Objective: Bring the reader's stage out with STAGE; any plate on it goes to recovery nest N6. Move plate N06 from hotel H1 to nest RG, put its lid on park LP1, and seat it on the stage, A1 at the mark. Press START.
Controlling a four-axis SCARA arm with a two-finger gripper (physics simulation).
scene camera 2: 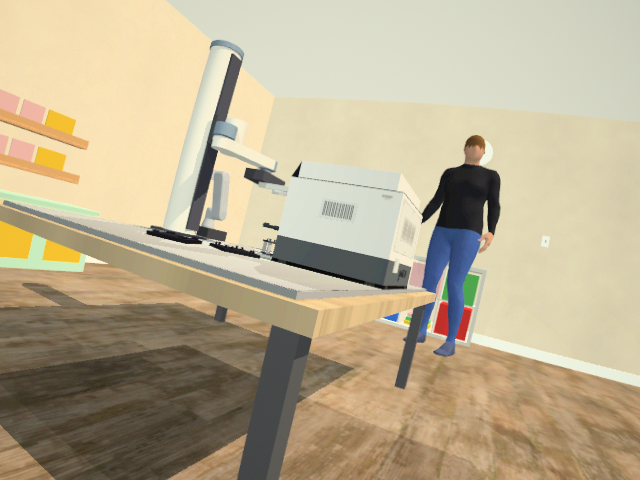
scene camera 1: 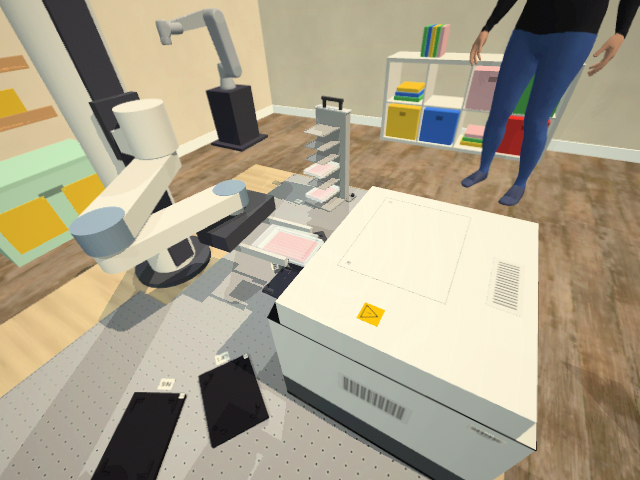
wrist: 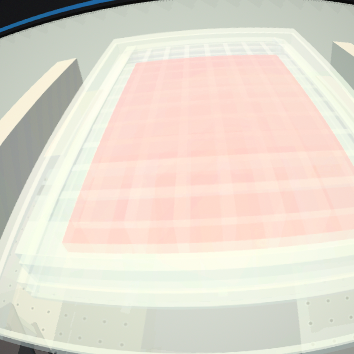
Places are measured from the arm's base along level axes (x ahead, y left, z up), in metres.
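Where they show: gripper, fingertip midpoint: (scene camera 1: pixel 299 245) (wrist: pixel 208 63); arm's base, origin of the base link: (scene camera 1: pixel 175 261).
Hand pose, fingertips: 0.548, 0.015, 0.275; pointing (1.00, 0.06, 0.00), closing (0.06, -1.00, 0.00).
Things, the pixels of their centre, and the offset from my fingertips, as dx, dy, dz. "spot": a spot on its surface instead. Level surfaces: height alone.
- clear plate with pink wells, body centre: (wrist: pixel 214 105) (scene camera 1: pixel 285 241) -0.037, -0.002, +0.001
- white reader, body centre: (wrist: pixel 215 64) (scene camera 1: pixel 406 317) (scene camera 2: pixel 355 228) +0.255, -0.005, -0.092
- black part, surface spot: (scene camera 1: pixel 281 281) spot: -0.067, -0.007, -0.143
- plate hotel, body centre: (scene camera 1: pixel 327 154) -0.245, +0.575, -0.060
- Nest N6, body centre: (scene camera 1: pixel 142 434) (scene camera 2: pixel 176 236) -0.148, -0.413, -0.254
- looks labelled LP1, body centre: (scene camera 1: pixel 231 394) (scene camera 2: pixel 234 248) -0.038, -0.263, -0.253
- perforated deck, its level: dz -0.262
My gripper (scene camera 1: pixel 289 242) (scene camera 2: pixel 273 188) (wrist: pixel 208 63) is shut on a clear plate with pink wells (scene camera 1: pixel 290 244) (wrist: pixel 210 150), held level in the air beside the reader. Its two rails run along the plate's sides. Whether the plate bears a lid is hard to tell. The white reader (scene camera 1: pixel 408 248) (scene camera 2: pixel 341 222) stands on the table. A black part (scene camera 1: pixel 281 281) shows low at its left side; whether it is the stage is unclear. The plate hotel (scene camera 1: pixel 344 155) stands behind, with two pink plates (scene camera 1: pixel 321 169) (scene camera 1: pixel 322 193). Nest N6 (scene camera 1: pixel 136 434) and a black nest that looks labelled LP1 (scene camera 1: pixel 232 400) lie in front.
The arm's column (scene camera 2: pixel 193 139) stands at the table's left side. Clear shapes and shadows lie on the perforated deck (scene camera 1: pixel 155 356) below the held plate. A person (scene camera 1: pixel 553 62) (scene camera 2: pixel 467 201) stands behind the table. A second grey arm (scene camera 1: pixel 222 46) and a shelf unit (scene camera 1: pixel 385 93) are farther back.
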